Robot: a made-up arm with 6 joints.
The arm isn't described. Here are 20 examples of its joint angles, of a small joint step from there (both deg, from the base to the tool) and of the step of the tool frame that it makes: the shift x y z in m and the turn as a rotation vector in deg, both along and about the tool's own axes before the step.
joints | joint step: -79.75 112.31 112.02 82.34 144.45 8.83 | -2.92 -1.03 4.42 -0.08 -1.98 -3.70
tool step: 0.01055 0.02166 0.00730 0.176 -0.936 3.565
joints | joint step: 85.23 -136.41 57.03 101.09 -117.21 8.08 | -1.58 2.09 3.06 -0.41 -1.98 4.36
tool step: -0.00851 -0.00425 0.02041 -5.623 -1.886 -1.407
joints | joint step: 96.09 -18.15 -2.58 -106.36 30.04 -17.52 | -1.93 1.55 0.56 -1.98 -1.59 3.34
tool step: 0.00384 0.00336 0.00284 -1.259 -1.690 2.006
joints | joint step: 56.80 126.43 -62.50 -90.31 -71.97 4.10 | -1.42 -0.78 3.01 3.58 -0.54 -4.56
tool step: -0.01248 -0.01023 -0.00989 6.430 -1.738 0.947
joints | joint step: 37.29 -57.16 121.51 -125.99 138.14 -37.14 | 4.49 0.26 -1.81 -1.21 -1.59 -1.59
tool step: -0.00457 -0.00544 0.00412 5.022 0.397 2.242
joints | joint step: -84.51 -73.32 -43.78 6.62 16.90 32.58 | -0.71 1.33 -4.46 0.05 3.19 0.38
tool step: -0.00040 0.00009 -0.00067 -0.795 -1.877 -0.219
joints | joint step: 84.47 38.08 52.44 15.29 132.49 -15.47 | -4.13 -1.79 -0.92 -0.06 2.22 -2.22
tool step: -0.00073 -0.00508 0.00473 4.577 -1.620 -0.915
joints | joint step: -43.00 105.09 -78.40 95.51 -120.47 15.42 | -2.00 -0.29 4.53 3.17 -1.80 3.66
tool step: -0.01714 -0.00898 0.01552 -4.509 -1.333 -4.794
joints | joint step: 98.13 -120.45 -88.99 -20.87 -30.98 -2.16 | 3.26 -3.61 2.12 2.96 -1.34 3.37
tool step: 0.02215 0.01068 0.00522 -0.646 -3.884 8.778
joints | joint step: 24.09 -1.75 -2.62 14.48 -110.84 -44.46 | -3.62 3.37 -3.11 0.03 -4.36 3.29
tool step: -0.02367 -0.00047 0.01678 1.104 -11.262 6.724
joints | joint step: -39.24 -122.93 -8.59 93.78 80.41 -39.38 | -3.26 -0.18 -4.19 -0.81 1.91 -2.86
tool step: 0.00436 -0.00601 -0.00766 3.714 -0.574 -4.191
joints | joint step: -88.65 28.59 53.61 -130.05 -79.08 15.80 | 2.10 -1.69 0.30 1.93 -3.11 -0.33
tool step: -0.00689 -0.00016 0.00666 0.015 -3.742 1.826
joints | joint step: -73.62 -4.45 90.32 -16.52 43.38 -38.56 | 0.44 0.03 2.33 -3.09 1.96 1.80
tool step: -0.00238 -0.00623 -0.00609 0.575 2.488 -3.150
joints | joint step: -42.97 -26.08 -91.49 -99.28 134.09 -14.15 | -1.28 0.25 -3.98 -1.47 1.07 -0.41
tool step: 0.00864 0.01838 -0.01144 -0.285 3.161 4.673
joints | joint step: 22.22 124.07 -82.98 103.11 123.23 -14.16 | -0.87 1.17 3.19 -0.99 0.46 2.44
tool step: 0.01414 0.01854 0.01475 -2.976 -1.598 4.943
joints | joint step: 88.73 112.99 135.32 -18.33 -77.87 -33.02 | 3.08 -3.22 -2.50 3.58 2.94 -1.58
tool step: -0.01233 -0.02066 -0.01742 9.062 -0.343 -1.254
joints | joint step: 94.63 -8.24 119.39 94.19 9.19 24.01 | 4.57 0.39 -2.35 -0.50 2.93 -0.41
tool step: 0.00868 0.00353 -0.01385 3.626 1.525 -1.695
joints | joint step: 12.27 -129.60 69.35 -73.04 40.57 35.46 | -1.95 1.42 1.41 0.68 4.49 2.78
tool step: 0.02402 0.01177 -0.01577 -0.268 3.871 5.407
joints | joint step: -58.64 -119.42 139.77 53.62 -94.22 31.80 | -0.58 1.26 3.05 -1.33 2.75 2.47
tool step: 0.02205 -0.00045 -0.01987 0.929 4.887 2.445
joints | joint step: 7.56 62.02 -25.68 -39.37 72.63 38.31 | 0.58 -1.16 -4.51 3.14 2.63 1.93
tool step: 0.01016 0.00699 0.01256 -1.955 -2.305 3.847
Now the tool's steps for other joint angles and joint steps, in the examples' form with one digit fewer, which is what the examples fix.
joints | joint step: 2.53 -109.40 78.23 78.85 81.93 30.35 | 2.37 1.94 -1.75 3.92 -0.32 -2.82
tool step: -0.0067 0.0067 -0.0086 0.48 5.13 -1.78
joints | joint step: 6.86 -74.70 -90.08 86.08 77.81 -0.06 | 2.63 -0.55 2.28 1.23 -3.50 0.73
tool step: 0.0050 0.0055 0.0151 -3.52 -2.46 4.98
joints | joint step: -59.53 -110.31 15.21 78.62 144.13 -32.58 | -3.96 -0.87 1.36 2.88 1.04 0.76
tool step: 0.0110 0.0162 0.0280 -4.73 -1.88 1.32
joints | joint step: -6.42 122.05 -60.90 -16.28 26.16 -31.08 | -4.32 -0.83 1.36 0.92 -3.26 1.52
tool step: -0.0015 0.0079 0.0062 -5.14 0.55 3.69
